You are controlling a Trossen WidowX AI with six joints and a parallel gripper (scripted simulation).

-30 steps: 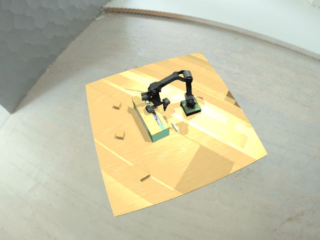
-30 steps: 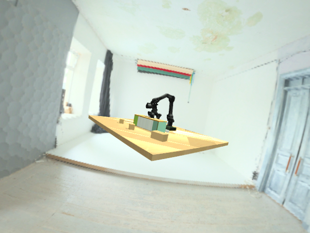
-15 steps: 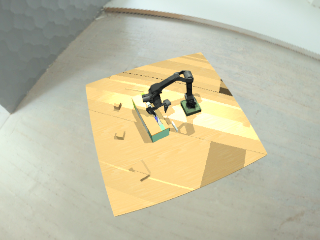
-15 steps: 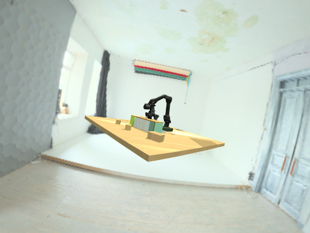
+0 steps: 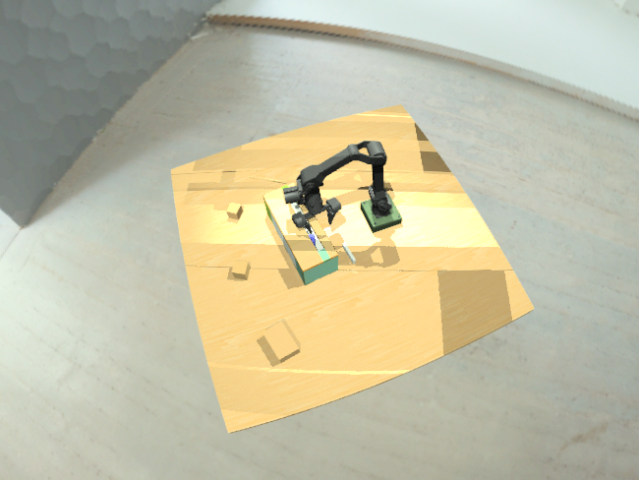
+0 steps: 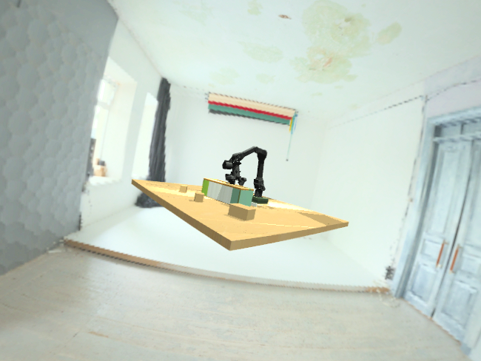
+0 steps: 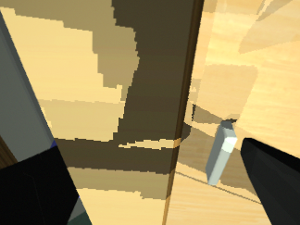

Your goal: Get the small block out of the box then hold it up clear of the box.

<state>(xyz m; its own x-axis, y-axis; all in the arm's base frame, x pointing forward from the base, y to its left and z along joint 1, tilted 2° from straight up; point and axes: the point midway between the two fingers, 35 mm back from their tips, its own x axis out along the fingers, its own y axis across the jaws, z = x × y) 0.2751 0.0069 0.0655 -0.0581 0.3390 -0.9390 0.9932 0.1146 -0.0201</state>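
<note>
Right now my gripper tip is 50 mm short of the blue block and 30 mm to the right of it. Round my gripper tip: box (40 mm to the right, 40 mm ahead, 30 mm below).
</note>
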